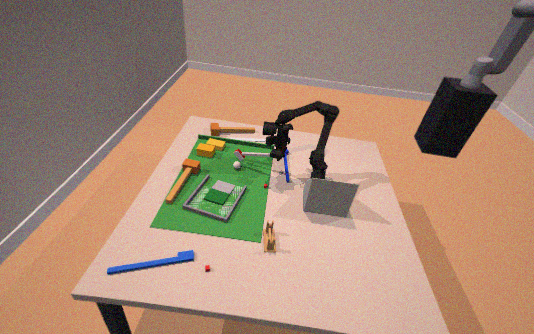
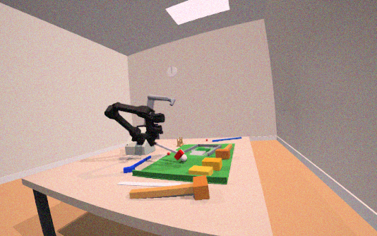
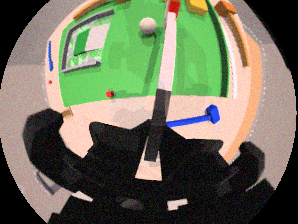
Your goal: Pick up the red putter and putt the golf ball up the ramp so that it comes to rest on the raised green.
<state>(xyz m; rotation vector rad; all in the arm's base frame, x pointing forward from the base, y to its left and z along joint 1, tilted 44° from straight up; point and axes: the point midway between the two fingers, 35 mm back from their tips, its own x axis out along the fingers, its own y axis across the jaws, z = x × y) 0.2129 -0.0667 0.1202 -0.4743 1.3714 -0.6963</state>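
Right now my gripper tip is 12 cm short of the red putter and 2 cm to the left of it. From my gripper tip the other things lie so: white golf ball 22 cm ahead, 7 cm below, 1 cm to the left; wooden stand 46 cm to the left, 7 cm below, 3 cm behind.
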